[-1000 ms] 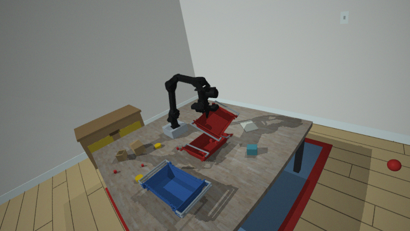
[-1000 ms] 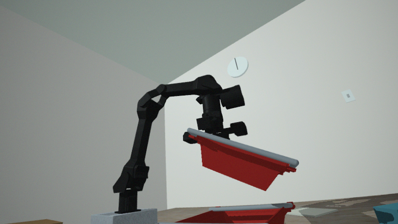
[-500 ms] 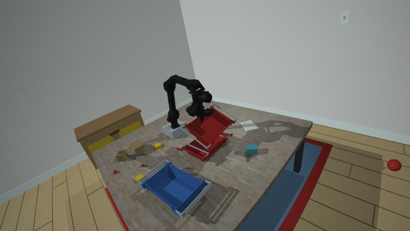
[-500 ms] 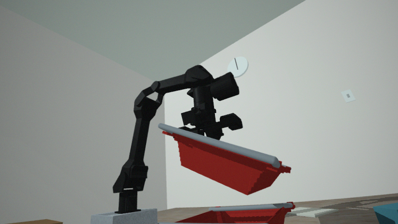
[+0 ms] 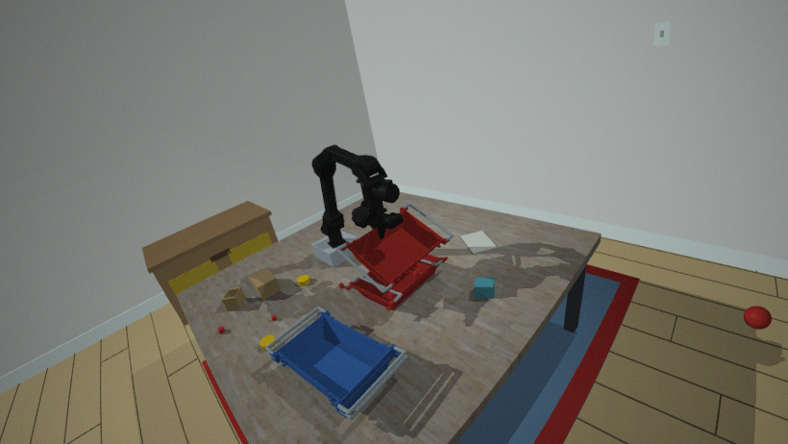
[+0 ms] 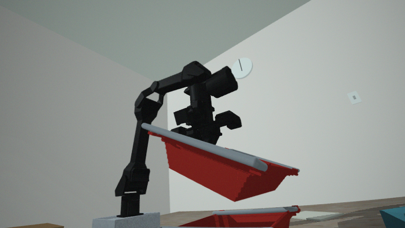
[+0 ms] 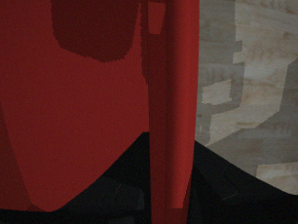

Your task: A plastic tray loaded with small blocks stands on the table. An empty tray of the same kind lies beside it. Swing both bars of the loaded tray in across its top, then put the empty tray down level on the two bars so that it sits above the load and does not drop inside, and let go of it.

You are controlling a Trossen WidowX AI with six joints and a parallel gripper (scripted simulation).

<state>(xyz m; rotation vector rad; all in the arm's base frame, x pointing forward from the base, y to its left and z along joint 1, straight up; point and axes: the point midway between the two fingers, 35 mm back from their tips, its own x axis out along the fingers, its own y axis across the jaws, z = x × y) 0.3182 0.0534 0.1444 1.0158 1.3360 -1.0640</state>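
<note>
Right now the red tray is 80 mm ahead of my gripper tip, 20 mm to the left of it and 10 mm below it. The rest, counted from my gripper tip: teal cube (300 mm ahead, 170 mm to the left, 160 mm below); white sheet (390 mm to the left, 180 mm below, 60 mm ahead).
</note>
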